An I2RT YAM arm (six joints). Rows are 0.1 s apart.
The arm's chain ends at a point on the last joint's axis. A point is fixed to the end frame.
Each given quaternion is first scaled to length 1.
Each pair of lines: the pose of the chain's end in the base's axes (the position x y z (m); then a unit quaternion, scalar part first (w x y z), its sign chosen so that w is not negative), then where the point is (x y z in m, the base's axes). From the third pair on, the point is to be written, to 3 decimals.
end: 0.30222, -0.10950, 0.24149, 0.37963, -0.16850, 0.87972, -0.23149
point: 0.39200 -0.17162 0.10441
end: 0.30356, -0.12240, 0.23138, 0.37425, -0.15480, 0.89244, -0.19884
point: 0.38965 -0.17496 0.08808
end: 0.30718, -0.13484, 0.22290, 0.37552, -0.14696, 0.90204, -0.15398
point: 0.392 -0.173 0.074
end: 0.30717, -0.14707, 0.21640, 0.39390, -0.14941, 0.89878, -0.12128
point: 0.397 -0.173 0.068
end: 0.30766, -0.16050, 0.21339, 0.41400, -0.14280, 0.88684, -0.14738
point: 0.404 -0.194 0.071
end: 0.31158, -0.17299, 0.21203, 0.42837, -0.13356, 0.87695, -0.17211
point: 0.413 -0.214 0.075
